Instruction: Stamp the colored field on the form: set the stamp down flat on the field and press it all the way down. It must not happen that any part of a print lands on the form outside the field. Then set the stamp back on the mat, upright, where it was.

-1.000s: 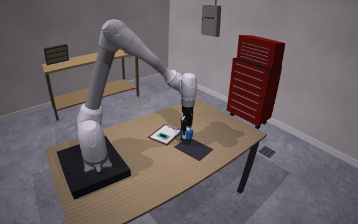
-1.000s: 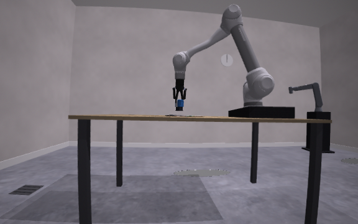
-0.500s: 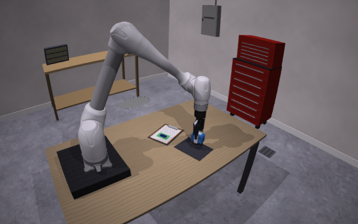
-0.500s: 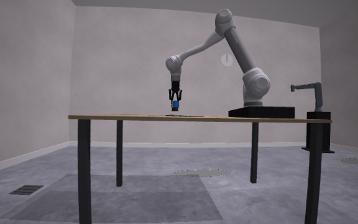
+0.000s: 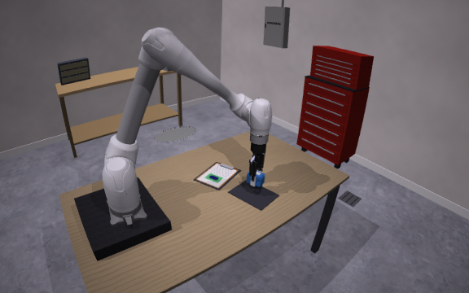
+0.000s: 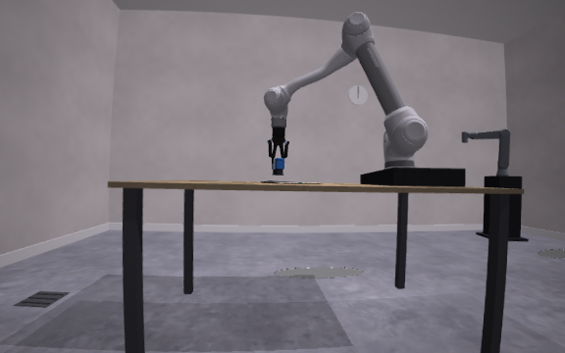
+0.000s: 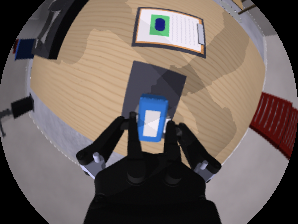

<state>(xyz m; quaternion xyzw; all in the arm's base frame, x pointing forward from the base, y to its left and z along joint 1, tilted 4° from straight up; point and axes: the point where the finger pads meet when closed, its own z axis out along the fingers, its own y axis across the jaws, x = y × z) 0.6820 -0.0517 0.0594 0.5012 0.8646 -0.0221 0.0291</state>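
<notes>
Right now my hand is 110 mm above the mat. From my hand the other things lie so: clipboard 270 mm to the left, 100 mm below, 80 mm behind; then stamp 20 mm below.
</notes>
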